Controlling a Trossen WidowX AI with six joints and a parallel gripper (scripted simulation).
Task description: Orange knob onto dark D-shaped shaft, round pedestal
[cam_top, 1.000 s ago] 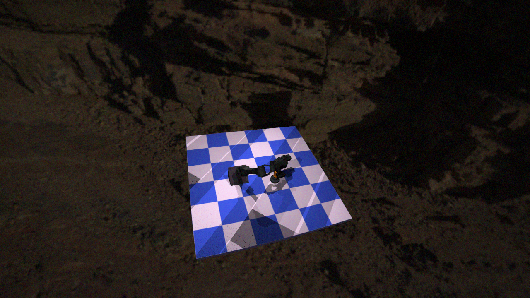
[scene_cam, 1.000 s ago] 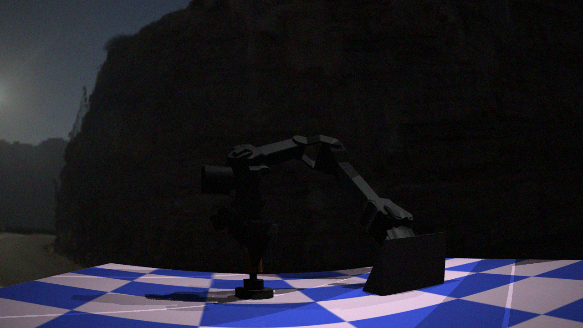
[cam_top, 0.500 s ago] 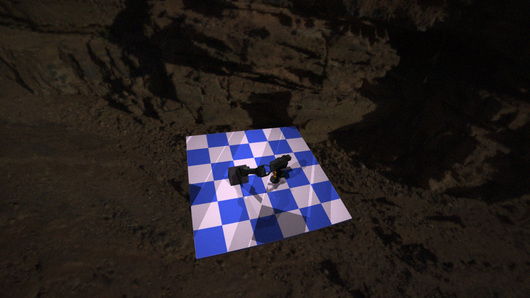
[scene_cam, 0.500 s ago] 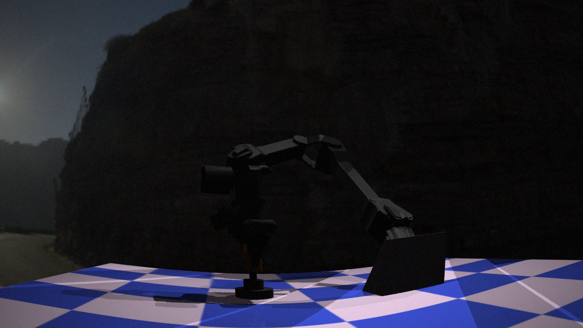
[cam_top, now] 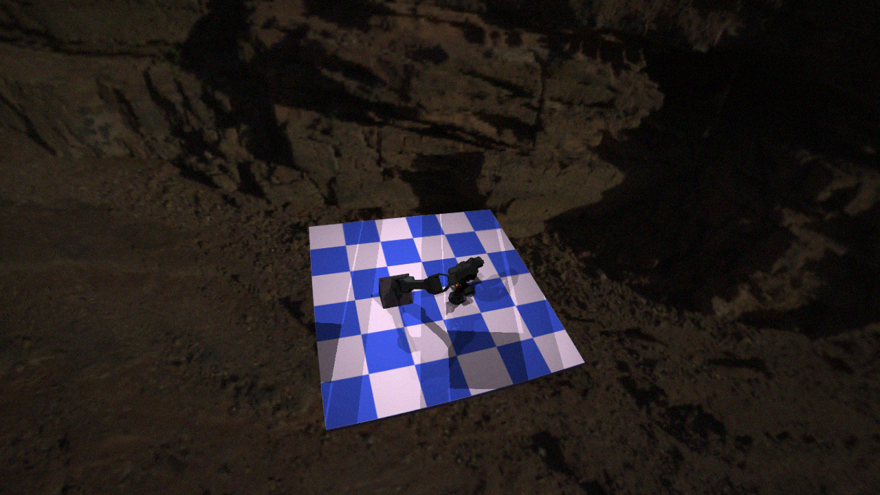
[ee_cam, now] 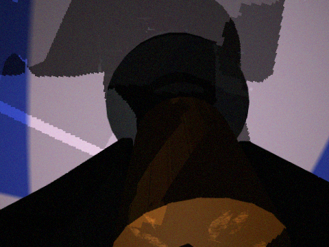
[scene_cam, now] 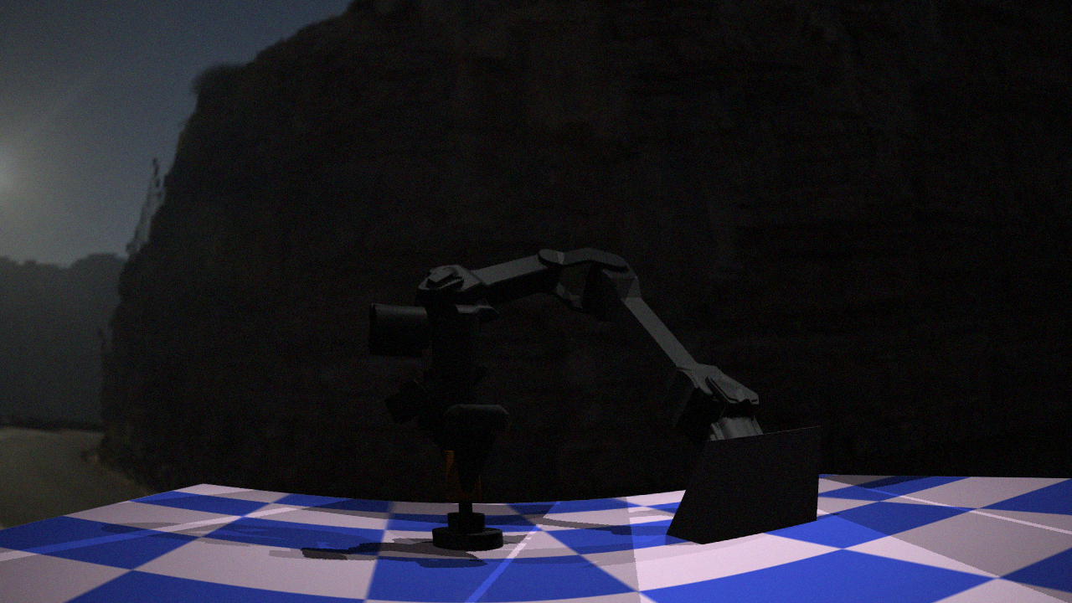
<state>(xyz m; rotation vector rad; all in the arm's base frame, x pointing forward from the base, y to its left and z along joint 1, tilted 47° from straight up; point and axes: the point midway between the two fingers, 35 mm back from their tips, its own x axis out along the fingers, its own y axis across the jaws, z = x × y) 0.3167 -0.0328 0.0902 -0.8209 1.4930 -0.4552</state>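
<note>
Now: gripper tip 2 cm below the orange knob. The rest, counted from my gripper tip: pedestal (4 cm below).
</note>
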